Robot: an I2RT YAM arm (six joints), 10 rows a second.
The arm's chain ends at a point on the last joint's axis. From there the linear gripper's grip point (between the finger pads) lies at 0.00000 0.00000 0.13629 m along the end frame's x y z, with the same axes.
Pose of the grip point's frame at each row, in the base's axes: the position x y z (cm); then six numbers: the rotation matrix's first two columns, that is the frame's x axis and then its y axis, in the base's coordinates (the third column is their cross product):
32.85 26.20 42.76 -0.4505 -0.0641 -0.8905 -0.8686 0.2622 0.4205
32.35 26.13 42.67 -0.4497 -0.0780 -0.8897 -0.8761 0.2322 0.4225
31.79 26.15 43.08 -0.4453 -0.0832 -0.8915 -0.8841 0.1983 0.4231
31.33 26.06 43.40 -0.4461 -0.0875 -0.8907 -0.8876 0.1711 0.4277
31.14 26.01 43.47 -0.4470 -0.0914 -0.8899 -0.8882 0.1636 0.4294
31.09 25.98 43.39 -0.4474 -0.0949 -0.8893 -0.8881 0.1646 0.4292
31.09 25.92 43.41 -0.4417 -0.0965 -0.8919 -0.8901 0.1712 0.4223
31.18 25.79 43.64 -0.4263 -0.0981 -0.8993 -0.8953 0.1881 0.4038
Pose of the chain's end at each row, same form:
30.04 13.08 45.13 -0.4505 -0.0641 -0.8905 -0.8686 0.2622 0.4205
29.98 12.92 45.02 -0.4497 -0.0780 -0.8897 -0.8761 0.2322 0.4225
29.86 12.84 45.29 -0.4453 -0.0832 -0.8915 -0.8841 0.1983 0.4231
29.76 12.68 45.50 -0.4461 -0.0875 -0.8907 -0.8876 0.1711 0.4277
29.69 12.62 45.57 -0.4470 -0.0914 -0.8899 -0.8882 0.1636 0.4294
29.65 12.60 45.54 -0.4474 -0.0949 -0.8893 -0.8881 0.1646 0.4292
29.56 12.56 45.61 -0.4417 -0.0965 -0.8919 -0.8901 0.1712 0.4223
29.41 12.47 45.93 -0.4263 -0.0981 -0.8993 -0.8953 0.1881 0.4038

